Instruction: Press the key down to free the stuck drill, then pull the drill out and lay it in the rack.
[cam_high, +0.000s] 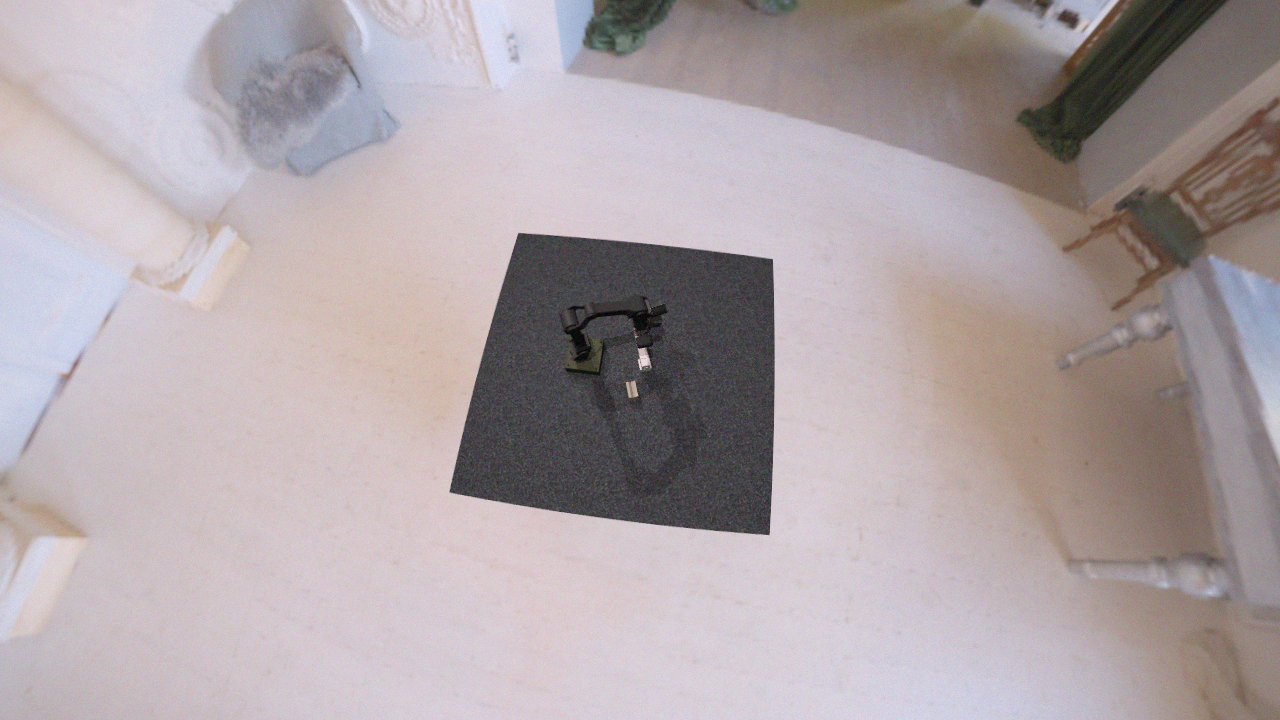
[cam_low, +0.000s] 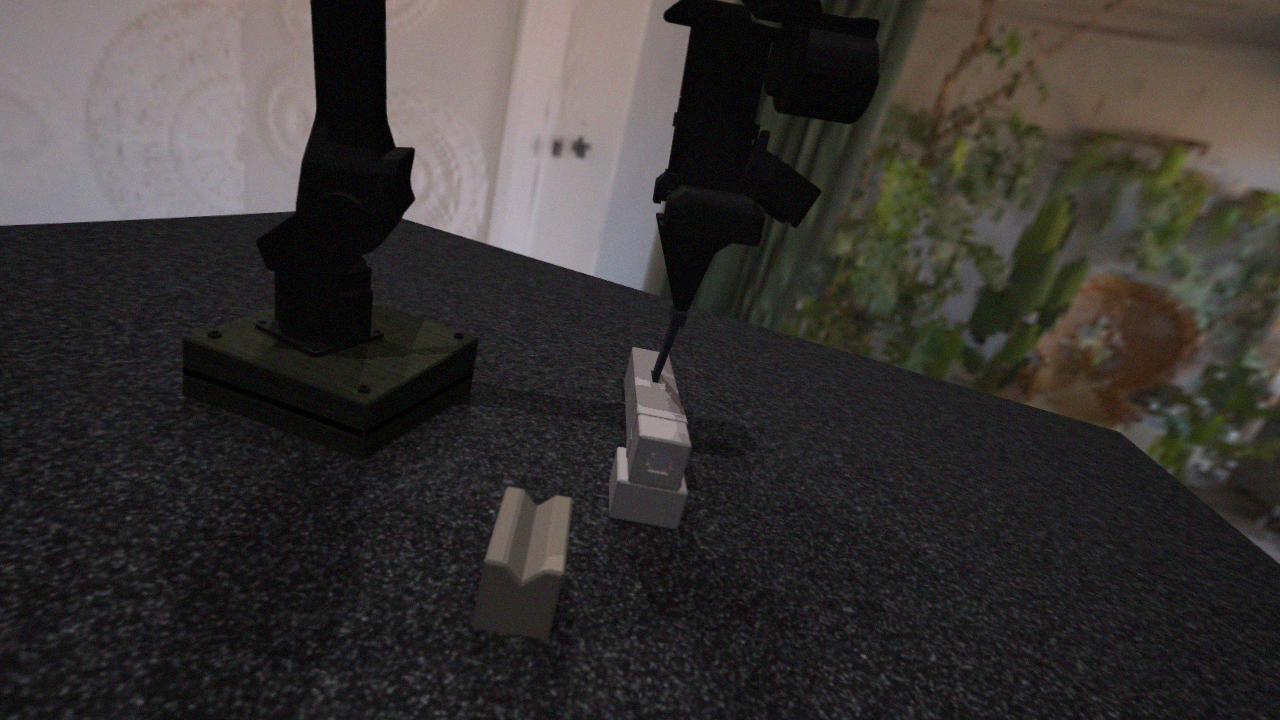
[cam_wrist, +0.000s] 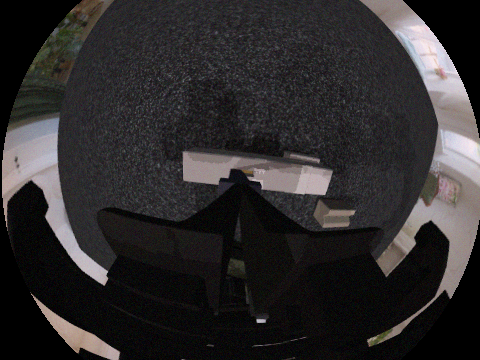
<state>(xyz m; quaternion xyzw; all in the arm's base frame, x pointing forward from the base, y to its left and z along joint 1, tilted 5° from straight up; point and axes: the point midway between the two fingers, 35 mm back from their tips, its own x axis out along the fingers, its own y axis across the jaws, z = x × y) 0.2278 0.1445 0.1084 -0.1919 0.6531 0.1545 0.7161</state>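
Now: the dark key 3 cm below my gripper tip. The rest, counted from my gripper tip: grey holder block (1 cm ahead, 3 cm to the right, 9 cm below); drill (2 cm ahead, 5 cm to the right, 8 cm below); grey v-groove rack (2 cm ahead, 21 cm to the right, 11 cm below).
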